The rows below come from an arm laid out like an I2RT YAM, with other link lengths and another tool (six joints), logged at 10 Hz.
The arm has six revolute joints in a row. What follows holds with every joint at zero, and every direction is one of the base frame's. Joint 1 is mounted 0.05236 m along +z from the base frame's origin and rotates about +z. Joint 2 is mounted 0.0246 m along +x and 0.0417 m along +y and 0.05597 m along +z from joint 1 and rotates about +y. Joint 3 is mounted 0.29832 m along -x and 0.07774 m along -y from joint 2 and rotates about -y. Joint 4 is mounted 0.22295 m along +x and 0.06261 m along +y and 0.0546 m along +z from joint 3 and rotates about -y. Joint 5 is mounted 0.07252 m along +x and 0.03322 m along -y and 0.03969 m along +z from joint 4 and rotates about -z. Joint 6 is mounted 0.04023 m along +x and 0.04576 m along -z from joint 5 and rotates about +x. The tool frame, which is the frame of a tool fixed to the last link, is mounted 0.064 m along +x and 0.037 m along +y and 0.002 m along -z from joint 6; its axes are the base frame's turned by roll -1.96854, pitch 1.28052 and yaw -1.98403 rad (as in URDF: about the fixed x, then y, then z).
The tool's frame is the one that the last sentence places.
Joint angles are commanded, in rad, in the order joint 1, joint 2, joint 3, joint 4, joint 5, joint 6. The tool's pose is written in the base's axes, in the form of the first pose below.
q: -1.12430, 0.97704, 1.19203, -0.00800, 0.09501, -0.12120
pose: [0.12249, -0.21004, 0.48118, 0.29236, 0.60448, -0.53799, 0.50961]
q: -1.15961, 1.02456, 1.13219, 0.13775, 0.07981, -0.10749
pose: [0.12455, -0.23185, 0.47337, 0.29628, 0.58672, -0.54821, 0.51715]
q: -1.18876, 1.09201, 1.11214, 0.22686, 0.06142, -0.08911
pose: [0.12816, -0.25579, 0.46489, 0.30258, 0.58290, -0.54726, 0.51883]
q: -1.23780, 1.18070, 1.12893, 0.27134, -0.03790, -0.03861
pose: [0.13355, -0.28158, 0.45614, 0.29816, 0.59694, -0.51928, 0.53395]
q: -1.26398, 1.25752, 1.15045, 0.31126, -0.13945, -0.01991
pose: [0.14173, -0.30023, 0.44856, 0.27683, 0.61412, -0.49504, 0.54878]
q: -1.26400, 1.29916, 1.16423, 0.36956, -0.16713, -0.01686
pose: [0.14742, -0.30928, 0.45069, 0.26170, 0.60884, -0.49556, 0.56147]
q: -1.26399, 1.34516, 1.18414, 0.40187, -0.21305, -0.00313
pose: [0.15496, -0.31846, 0.44902, 0.24711, 0.61331, -0.48241, 0.57452]
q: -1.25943, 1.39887, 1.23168, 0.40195, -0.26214, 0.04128
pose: [0.16469, -0.32845, 0.45068, 0.24076, 0.61979, -0.45355, 0.59345]
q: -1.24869, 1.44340, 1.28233, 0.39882, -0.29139, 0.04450
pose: [0.17422, -0.33634, 0.45421, 0.22672, 0.62463, -0.44297, 0.60184]
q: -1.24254, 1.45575, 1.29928, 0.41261, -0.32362, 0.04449
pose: [0.17925, -0.33517, 0.45808, 0.20864, 0.62480, -0.43803, 0.61175]
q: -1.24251, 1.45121, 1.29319, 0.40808, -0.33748, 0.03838
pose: [0.17976, -0.33291, 0.45616, 0.20300, 0.62927, -0.43508, 0.61116]
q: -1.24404, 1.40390, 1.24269, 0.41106, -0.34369, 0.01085
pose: [0.17521, -0.31971, 0.45229, 0.19350, 0.63213, -0.44327, 0.60538]
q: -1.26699, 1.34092, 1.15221, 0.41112, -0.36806, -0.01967
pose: [0.16418, -0.30529, 0.43654, 0.18882, 0.64389, -0.44682, 0.59169]
